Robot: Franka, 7 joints.
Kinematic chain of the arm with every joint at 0, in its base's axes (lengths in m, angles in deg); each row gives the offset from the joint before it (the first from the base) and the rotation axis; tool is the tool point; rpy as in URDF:
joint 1: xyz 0 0 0.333 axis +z
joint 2: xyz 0 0 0 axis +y
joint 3: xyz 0 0 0.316 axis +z
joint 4: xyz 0.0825 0 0 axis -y
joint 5: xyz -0.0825 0 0.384 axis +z
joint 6: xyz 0 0 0 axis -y
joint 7: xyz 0.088 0 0 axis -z
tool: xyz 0 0 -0.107 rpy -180 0 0
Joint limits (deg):
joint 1: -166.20..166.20
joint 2: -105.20..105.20
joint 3: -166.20..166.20
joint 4: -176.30..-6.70
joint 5: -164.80..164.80
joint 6: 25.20..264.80
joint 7: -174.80..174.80
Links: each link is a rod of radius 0.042 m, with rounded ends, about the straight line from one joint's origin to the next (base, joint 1, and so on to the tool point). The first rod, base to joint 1, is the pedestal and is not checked.
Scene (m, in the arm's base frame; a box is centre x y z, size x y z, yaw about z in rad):
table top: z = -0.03
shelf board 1: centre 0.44 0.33 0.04 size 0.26 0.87 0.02 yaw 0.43
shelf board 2: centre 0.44 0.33 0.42 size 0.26 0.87 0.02 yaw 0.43
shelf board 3: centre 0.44 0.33 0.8 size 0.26 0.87 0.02 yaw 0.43
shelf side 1: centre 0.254 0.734 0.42 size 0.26 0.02 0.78 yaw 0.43
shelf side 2: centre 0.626 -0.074 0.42 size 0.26 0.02 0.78 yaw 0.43
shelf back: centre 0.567 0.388 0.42 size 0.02 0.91 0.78 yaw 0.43
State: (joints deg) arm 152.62 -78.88 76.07 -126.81 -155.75 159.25 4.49
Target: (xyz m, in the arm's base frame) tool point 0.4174 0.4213 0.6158
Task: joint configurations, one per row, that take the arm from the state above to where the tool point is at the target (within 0.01 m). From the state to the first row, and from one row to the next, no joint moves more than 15 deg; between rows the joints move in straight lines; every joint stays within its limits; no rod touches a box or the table.
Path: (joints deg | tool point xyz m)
1: 139.83 -68.08 62.73 -123.90 -155.71 156.42 4.49 | -0.3321 -0.3555 0.5742
2: 127.04 -57.29 49.40 -120.99 -155.67 153.59 4.49 | -0.4094 -0.1712 0.6802
3: 114.26 -46.49 36.06 -118.07 -155.63 150.76 4.49 | -0.4050 0.0621 0.7484
4: 101.47 -35.70 22.72 -115.16 -155.59 147.94 4.49 | -0.2956 0.2911 0.7703
5: 88.68 -24.90 9.39 -112.25 -155.55 145.11 4.49 | -0.0908 0.4543 0.7473
6: 75.89 -14.10 -3.95 -109.34 -155.51 142.28 4.49 | 0.1675 0.5036 0.6899
7: 63.10 -3.31 -17.29 -106.42 -155.47 139.45 4.49 | 0.4174 0.4212 0.6159

